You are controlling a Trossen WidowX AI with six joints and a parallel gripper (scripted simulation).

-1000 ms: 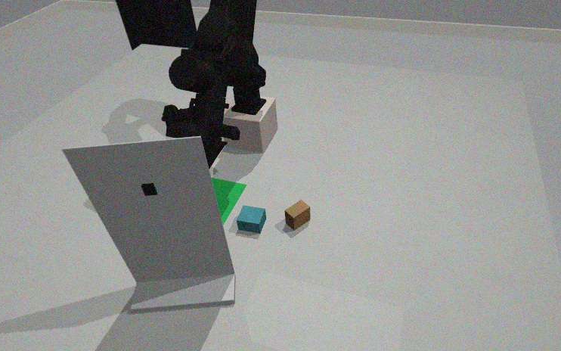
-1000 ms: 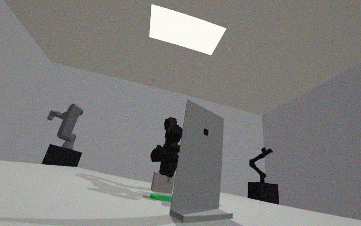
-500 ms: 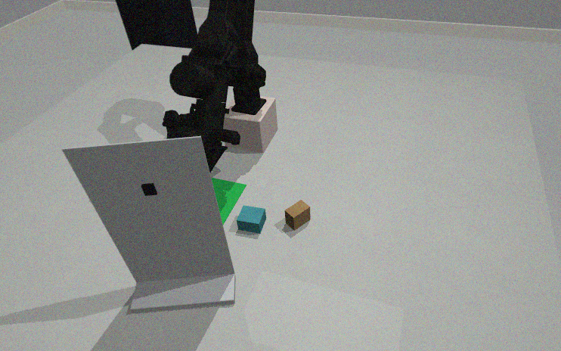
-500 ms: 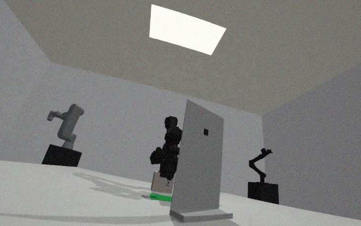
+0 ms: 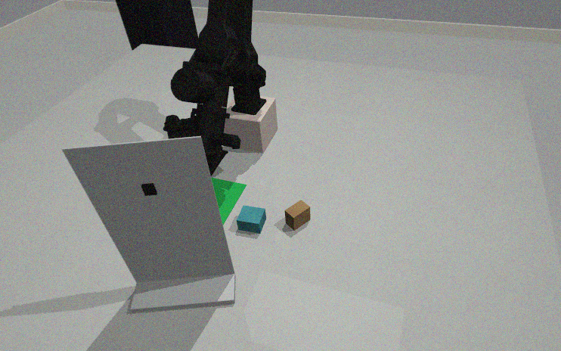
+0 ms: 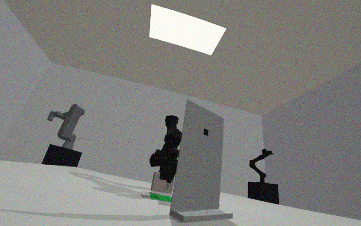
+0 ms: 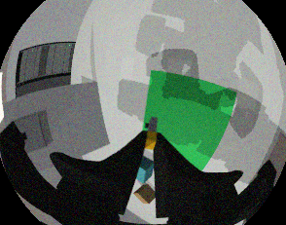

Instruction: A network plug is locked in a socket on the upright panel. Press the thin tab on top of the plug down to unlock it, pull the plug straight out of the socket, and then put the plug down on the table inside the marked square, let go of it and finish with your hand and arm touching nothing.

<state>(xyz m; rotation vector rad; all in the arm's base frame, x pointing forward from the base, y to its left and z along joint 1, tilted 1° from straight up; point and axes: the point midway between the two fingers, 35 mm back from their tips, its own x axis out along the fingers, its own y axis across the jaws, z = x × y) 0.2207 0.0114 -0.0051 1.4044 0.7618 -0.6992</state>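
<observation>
My gripper tip is now 50 mm above the green marked square and 10 mm past it. The rest, counted from my gripper tip: brown block 200 mm to the left, 40 mm below, 20 mm behind; network plug right at my gripper tip; teal block 120 mm to the left, 40 mm below, 20 mm ahead.
</observation>
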